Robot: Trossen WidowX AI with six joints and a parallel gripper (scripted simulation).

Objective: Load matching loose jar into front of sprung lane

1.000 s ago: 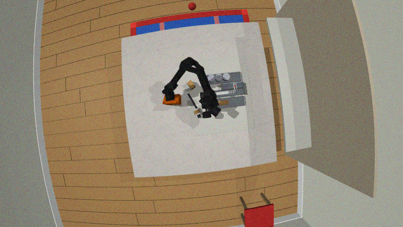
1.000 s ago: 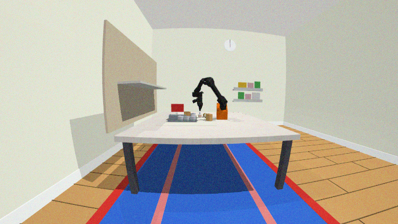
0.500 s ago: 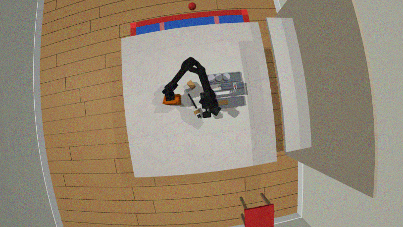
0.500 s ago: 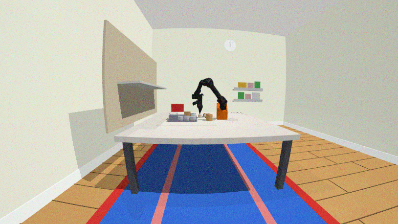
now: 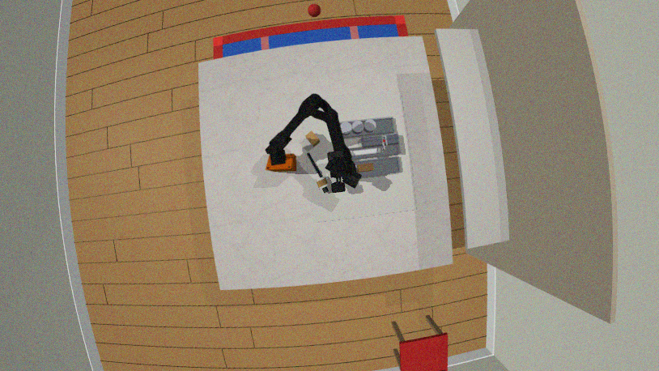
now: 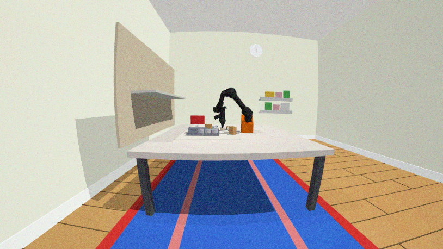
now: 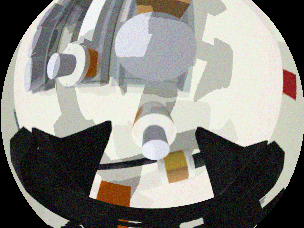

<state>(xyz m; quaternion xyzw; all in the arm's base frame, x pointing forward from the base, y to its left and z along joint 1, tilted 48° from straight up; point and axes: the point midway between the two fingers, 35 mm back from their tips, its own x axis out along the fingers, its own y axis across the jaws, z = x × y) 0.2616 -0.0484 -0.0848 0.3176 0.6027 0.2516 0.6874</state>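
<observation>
Right now my gripper tip is 10 cm past the dark-handled tool, 6 cm to the right of it and 3 cm above it. The rest, counted from my gripper tip: wall shelf: 57 cm ahead, 33 cm above, 6 cm to the left.
</observation>
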